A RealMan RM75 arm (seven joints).
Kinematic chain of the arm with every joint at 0, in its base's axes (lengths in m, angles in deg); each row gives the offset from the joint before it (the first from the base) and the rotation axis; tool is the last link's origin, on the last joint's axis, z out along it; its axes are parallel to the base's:
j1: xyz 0 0 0.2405 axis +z
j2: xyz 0 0 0 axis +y
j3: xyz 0 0 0.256 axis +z
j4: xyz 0 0 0 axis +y
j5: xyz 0 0 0.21 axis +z
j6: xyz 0 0 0 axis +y
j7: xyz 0 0 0.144 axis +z
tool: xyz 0 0 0
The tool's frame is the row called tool.
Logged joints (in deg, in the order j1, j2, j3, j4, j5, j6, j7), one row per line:
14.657, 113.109, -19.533, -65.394, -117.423, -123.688, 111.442
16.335, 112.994, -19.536, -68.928, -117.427, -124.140, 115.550
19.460, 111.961, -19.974, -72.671, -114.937, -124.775, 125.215
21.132, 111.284, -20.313, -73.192, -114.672, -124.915, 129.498
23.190, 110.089, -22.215, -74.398, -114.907, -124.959, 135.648
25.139, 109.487, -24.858, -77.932, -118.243, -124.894, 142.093
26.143, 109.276, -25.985, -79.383, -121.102, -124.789, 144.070
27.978, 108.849, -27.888, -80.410, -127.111, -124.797, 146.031
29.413, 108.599, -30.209, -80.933, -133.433, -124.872, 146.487
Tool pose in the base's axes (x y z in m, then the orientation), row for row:
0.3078, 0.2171, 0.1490, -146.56, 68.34, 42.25
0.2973, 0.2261, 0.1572, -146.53, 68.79, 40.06
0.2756, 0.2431, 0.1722, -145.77, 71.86, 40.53
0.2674, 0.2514, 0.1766, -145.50, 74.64, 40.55
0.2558, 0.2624, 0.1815, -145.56, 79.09, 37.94
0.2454, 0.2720, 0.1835, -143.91, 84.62, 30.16
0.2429, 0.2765, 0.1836, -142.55, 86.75, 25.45
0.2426, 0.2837, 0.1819, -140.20, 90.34, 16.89
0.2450, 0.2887, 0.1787, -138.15, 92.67, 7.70
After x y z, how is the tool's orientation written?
As a rotation vector, in degrees.
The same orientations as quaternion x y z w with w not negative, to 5 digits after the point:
-0.87136, 0.40631, 0.25119, 0.11200
-0.87284, 0.40976, 0.23863, 0.11531
-0.86511, 0.42647, 0.24053, 0.10889
-0.85924, 0.44078, 0.23947, 0.10036
-0.85320, 0.46359, 0.22239, 0.08761
-0.84483, 0.49676, 0.17706, 0.09022
-0.84046, 0.51147, 0.15005, 0.09757
-0.83146, 0.53577, 0.10017, 0.10767
-0.82385, 0.55263, 0.04592, 0.11727

